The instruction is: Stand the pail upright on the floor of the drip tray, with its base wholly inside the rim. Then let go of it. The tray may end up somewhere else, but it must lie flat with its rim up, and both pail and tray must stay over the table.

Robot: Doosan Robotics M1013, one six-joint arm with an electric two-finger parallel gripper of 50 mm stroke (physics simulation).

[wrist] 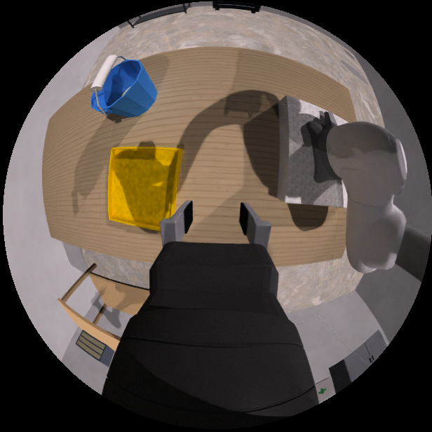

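A blue pail (pixel 141 92) with a white handle grip stands on the wooden table, at the upper left of the wrist view. Its open mouth shows, and the handle hangs over to its left side. A yellow square drip tray (pixel 142 187) lies flat on the table with its rim up, below the pail in the view and apart from it. A shadow falls across the tray floor. My gripper (pixel 215 211) is open and empty, above the table to the right of the tray's lower right corner in the view. The pail is well away from the fingers.
A grey block-like pedestal (pixel 300 185) stands at the right on the wooden table (pixel 215 165), with the arm's pale links (pixel 370 165) over it. A wooden frame-like piece of furniture (pixel 82 320) stands on the floor beyond the table's lower left edge.
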